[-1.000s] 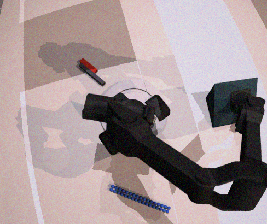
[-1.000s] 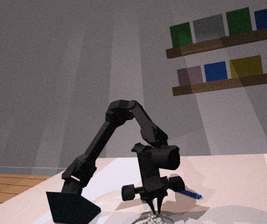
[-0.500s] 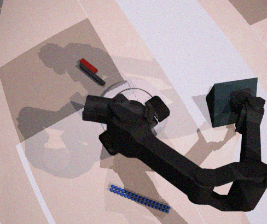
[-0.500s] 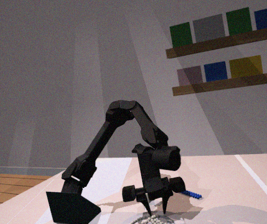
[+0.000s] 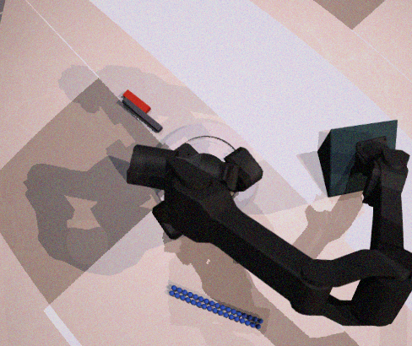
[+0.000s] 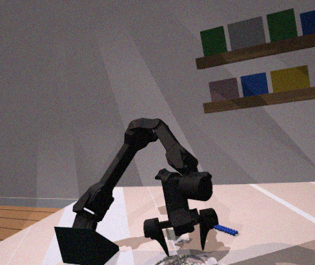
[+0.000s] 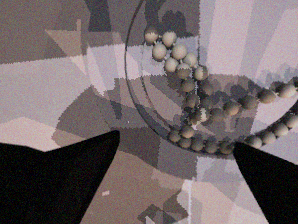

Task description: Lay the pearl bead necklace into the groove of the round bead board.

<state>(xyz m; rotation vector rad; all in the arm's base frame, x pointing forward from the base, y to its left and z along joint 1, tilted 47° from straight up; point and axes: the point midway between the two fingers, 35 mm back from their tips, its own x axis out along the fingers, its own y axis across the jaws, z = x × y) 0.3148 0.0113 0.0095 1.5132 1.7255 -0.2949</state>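
Right now my gripper tip is 6 cm to the left of the round bead board and 1 cm above it. Round my gripper tip: small beige cube 12 cm to the left, 8 cm behind; then grey block 23 cm to the right, 11 cm ahead, 1 cm below.
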